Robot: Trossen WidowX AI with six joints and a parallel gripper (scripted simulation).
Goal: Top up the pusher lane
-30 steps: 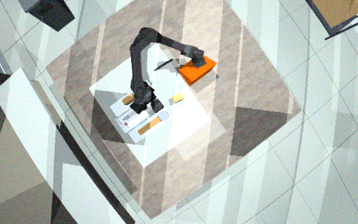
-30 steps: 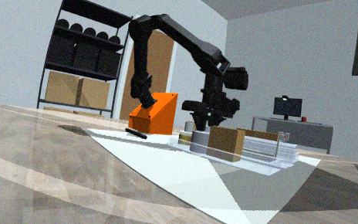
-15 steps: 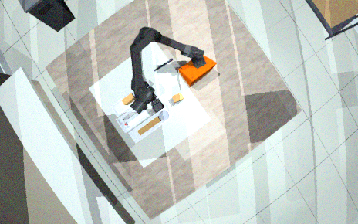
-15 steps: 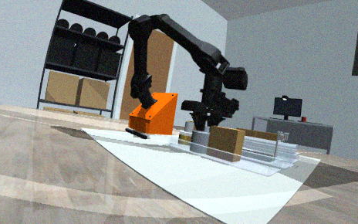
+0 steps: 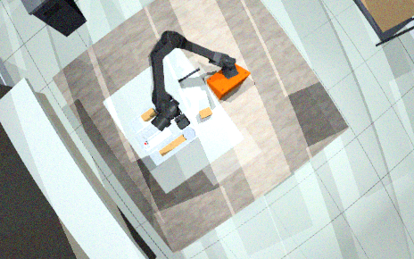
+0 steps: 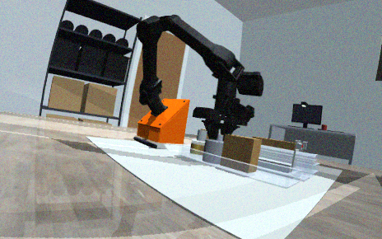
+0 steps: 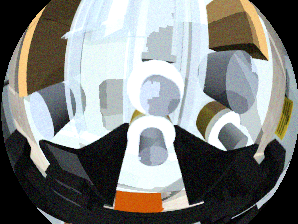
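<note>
The white mat lies 50 mm ahead of my gripper tip, 30 mm below it and 10 mm to the left of it. Round my gripper tip: tan box 130 mm behind, 70 mm to the left, 10 mm above; thin black rod 160 mm to the right, 150 mm behind, 20 mm below; clear sprung lane 140 mm ahead, 40 mm to the left, 10 mm below.
</note>
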